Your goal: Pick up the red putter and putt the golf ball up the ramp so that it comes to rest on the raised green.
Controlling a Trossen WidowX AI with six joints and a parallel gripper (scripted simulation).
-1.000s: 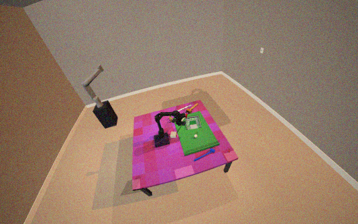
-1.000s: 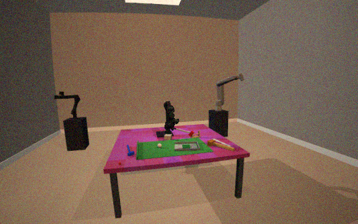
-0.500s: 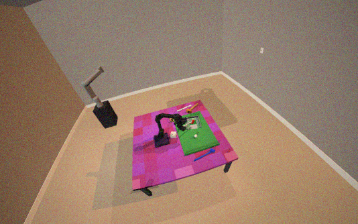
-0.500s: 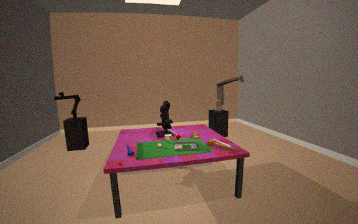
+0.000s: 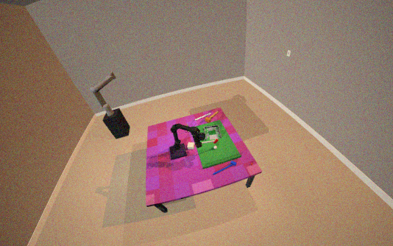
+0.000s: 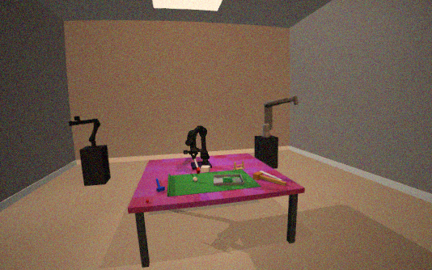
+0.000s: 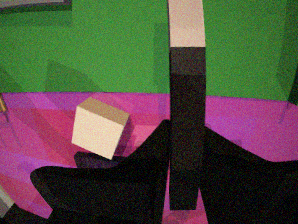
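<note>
Now: gripper tip 8 cm past the white cube, 12 cm to the right of it and 12 cm above it. From my gripper tip the other things lie so: red putter 12 cm ahead, 1 cm to the left; then white golf ball 21 cm ahead, 2 cm to the right, 12 cm below; then green mat 22 cm ahead, 11 cm to the left, 14 cm below.
</note>
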